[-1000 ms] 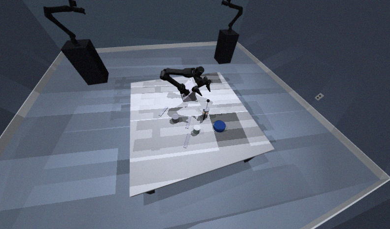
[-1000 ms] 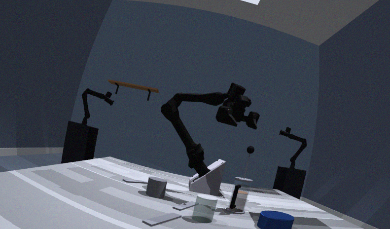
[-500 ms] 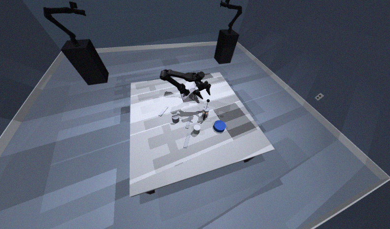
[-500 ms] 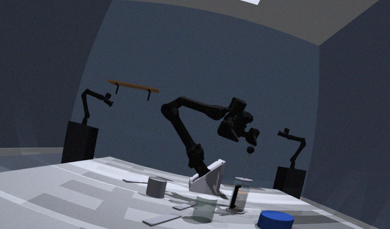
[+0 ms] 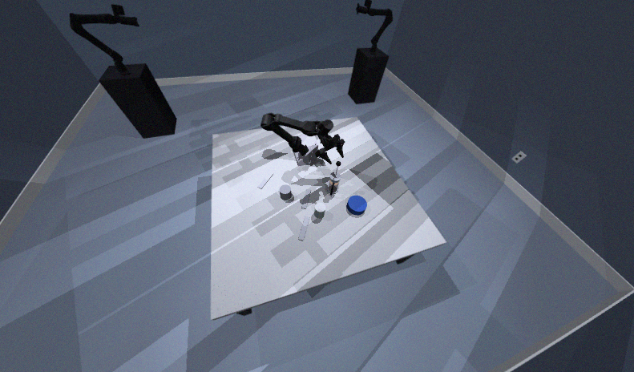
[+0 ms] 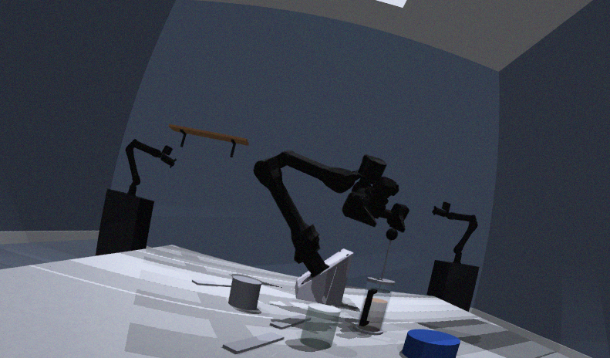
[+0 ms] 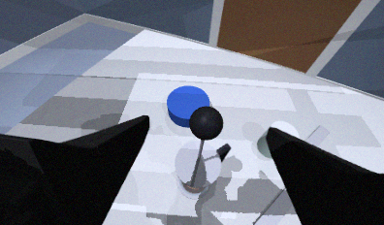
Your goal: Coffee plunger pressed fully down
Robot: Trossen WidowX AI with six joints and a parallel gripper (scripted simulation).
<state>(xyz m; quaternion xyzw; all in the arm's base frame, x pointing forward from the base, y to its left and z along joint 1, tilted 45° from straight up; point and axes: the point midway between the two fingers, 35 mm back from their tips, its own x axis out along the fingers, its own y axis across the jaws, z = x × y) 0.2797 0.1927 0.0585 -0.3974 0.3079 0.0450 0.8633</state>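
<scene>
Now: the coffee press 20 mm ahead of my gripper tip and 140 mm below it. The rest, counted from my gripper tip: blue puck: 180 mm ahead, 100 mm to the left, 240 mm below.
</scene>
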